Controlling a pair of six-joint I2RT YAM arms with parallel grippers.
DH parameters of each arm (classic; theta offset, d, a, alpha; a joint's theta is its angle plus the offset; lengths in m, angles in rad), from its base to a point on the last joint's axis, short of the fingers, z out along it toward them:
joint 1: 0 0.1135 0.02 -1.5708
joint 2: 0 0 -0.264 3.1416
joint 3: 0.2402 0 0.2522 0
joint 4: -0.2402 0 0.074 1.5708
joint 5: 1.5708 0 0 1.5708
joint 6: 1.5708 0.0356 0 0
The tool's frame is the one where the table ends.
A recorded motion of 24 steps. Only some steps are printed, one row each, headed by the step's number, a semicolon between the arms.
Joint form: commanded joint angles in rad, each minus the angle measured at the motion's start. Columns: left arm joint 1, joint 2, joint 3, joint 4, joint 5, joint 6; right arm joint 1, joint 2, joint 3, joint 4, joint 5, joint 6.
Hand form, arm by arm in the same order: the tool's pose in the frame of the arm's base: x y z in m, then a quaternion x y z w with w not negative. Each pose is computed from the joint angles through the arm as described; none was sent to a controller.
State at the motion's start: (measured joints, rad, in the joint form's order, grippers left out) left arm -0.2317 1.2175 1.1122 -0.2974 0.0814 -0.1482; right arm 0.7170 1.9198 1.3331 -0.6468 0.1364 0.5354
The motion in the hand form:
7: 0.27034 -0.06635 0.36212 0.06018 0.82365 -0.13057 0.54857; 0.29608 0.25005 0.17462 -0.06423 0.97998 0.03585 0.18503
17: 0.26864 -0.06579 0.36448 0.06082 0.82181 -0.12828 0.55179; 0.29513 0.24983 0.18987 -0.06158 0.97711 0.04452 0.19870
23: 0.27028 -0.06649 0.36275 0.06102 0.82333 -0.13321 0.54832; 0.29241 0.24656 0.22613 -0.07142 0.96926 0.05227 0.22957
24: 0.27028 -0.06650 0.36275 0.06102 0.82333 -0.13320 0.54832; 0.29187 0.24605 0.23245 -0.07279 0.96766 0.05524 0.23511
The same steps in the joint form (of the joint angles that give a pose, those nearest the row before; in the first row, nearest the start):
7: -0.0001 -0.0043 0.0252 -0.0004 -0.0117 0.0147; -0.0006 0.0100 0.0199 -0.0042 0.0285 0.0215
17: 0.0000 -0.0110 0.0279 -0.0033 -0.0155 0.0190; 0.0009 -0.0215 0.0351 -0.0182 0.0323 0.0245
23: 0.0001 -0.0041 0.0276 -0.0018 -0.0062 0.0132; 0.0009 -0.0895 0.0820 -0.0696 0.0515 -0.0067
24: 0.0001 -0.0041 0.0276 -0.0018 -0.0063 0.0132; 0.0009 -0.1008 0.0906 -0.0761 0.0524 -0.0112

